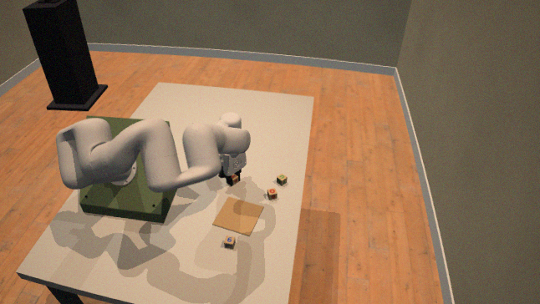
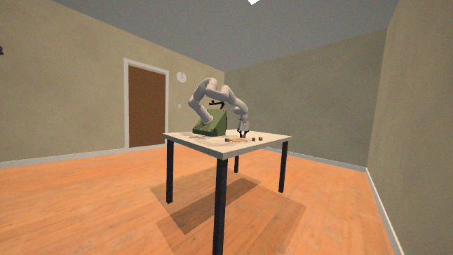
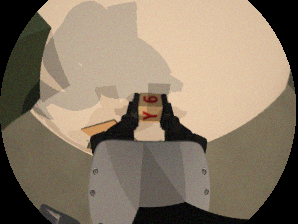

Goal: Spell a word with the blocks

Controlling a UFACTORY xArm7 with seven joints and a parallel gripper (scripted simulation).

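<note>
The tan mat lies 4 cm ahead of my hand, 17 cm to the right of it and 2 cm below it. From my hand the other things lie so: red block: 16 cm ahead, 6 cm to the right, 1 cm below.
</note>
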